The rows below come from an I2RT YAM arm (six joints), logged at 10 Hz.
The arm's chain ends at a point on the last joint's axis. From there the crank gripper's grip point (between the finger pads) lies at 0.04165 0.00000 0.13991 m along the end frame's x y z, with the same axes.
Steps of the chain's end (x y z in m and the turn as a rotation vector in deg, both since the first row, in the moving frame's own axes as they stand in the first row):
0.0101, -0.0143, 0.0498, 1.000, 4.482, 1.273
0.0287, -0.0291, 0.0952, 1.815, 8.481, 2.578
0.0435, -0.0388, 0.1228, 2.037, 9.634, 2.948
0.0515, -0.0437, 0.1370, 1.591, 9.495, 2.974
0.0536, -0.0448, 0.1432, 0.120, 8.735, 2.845
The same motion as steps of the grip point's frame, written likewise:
0.0209, -0.0157, 0.0461, 1.000, 4.482, 1.273
0.0489, -0.0311, 0.0875, 1.815, 8.481, 2.578
0.0664, -0.0409, 0.1138, 2.037, 9.634, 2.948
0.0740, -0.0447, 0.1282, 1.591, 9.495, 2.974
0.0743, -0.0425, 0.1353, 0.120, 8.735, 2.845

